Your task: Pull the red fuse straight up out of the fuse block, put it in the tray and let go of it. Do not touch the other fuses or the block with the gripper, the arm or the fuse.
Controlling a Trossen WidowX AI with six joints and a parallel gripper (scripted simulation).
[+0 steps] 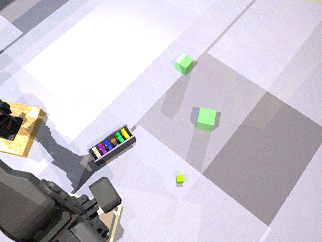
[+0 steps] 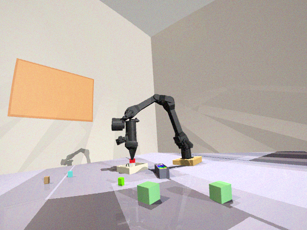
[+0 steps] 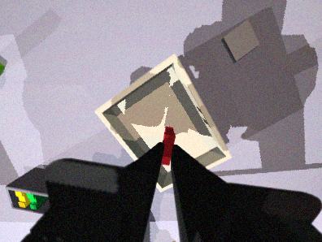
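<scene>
Now: the red fuse 10 mm below my gripper tip. From my gripper tip the other things lie so: purple fuse (170 mm to the left, 30 mm below, 30 mm behind); white fuse (160 mm to the left, 40 mm behind, 30 mm below); cream tray (50 mm below).
</scene>
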